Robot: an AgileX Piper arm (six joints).
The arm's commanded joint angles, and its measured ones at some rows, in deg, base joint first. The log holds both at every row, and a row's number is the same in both.
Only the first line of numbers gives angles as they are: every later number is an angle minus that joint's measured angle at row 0.
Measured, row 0: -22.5 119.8 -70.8 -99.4 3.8 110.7
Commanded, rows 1 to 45: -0.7 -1.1 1.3 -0.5 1.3 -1.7; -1.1 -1.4 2.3 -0.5 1.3 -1.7; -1.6 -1.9 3.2 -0.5 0.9 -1.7; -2.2 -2.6 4.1 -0.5 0.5 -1.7; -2.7 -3.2 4.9 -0.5 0.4 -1.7; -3.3 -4.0 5.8 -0.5 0.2 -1.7; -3.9 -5.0 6.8 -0.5 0.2 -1.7; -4.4 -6.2 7.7 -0.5 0.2 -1.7; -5.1 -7.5 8.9 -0.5 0.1 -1.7; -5.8 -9.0 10.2 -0.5 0.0 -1.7; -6.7 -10.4 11.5 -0.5 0.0 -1.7; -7.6 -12.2 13.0 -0.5 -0.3 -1.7; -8.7 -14.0 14.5 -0.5 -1.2 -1.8; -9.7 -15.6 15.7 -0.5 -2.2 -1.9; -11.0 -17.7 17.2 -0.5 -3.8 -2.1; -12.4 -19.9 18.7 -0.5 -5.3 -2.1; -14.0 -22.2 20.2 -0.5 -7.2 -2.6; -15.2 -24.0 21.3 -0.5 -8.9 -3.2; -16.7 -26.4 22.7 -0.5 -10.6 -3.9; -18.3 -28.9 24.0 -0.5 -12.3 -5.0; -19.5 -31.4 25.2 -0.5 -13.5 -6.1; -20.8 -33.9 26.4 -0.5 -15.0 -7.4; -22.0 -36.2 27.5 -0.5 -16.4 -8.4; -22.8 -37.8 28.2 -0.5 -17.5 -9.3; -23.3 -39.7 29.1 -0.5 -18.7 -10.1; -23.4 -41.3 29.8 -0.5 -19.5 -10.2; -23.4 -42.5 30.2 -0.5 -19.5 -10.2; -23.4 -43.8 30.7 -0.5 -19.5 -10.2; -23.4 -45.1 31.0 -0.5 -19.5 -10.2; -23.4 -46.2 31.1 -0.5 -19.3 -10.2; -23.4 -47.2 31.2 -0.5 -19.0 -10.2; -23.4 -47.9 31.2 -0.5 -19.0 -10.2; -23.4 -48.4 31.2 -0.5 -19.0 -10.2; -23.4 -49.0 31.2 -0.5 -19.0 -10.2; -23.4 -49.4 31.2 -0.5 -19.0 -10.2; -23.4 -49.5 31.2 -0.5 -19.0 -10.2; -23.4 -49.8 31.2 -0.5 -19.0 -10.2; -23.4 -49.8 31.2 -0.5 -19.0 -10.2; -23.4 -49.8 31.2 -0.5 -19.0 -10.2; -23.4 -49.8 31.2 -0.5 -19.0 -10.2; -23.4 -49.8 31.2 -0.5 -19.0 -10.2; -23.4 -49.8 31.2 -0.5 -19.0 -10.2; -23.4 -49.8 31.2 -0.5 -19.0 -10.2; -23.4 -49.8 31.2 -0.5 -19.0 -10.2; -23.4 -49.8 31.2 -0.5 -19.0 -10.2
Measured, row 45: -23.1 -49.3 31.0 -0.1 -19.1 -9.7
